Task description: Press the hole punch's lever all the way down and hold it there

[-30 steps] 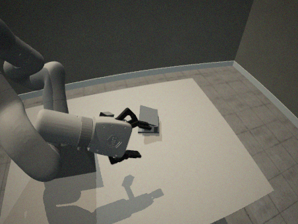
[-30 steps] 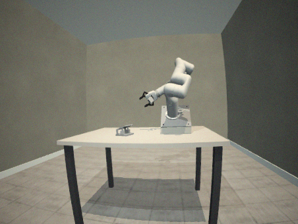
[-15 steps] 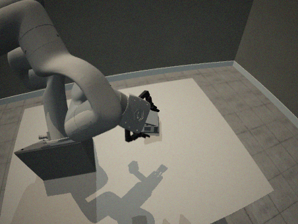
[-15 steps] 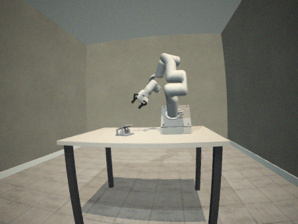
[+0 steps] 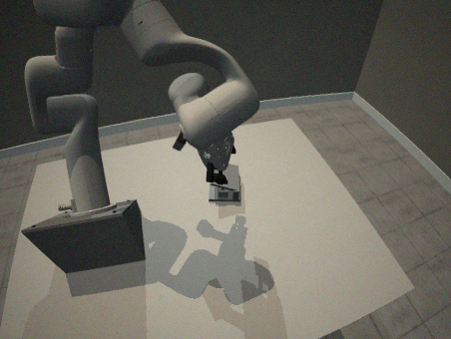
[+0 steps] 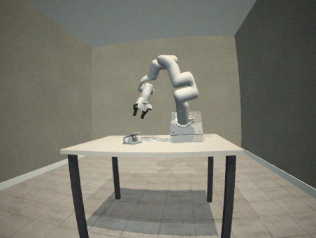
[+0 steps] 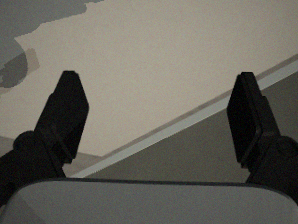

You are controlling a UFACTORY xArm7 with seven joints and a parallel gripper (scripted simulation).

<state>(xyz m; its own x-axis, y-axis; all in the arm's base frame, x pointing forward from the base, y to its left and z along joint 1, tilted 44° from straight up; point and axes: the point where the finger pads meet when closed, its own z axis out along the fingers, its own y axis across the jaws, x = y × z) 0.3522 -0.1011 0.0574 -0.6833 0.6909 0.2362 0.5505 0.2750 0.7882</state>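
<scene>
Now: hand 150 mm above the hole punch lever, 90 mm to the right of it and 40 mm short of it. Round my hand: hole punch 170 mm below, 90 mm to the left, 50 mm ahead.
</scene>
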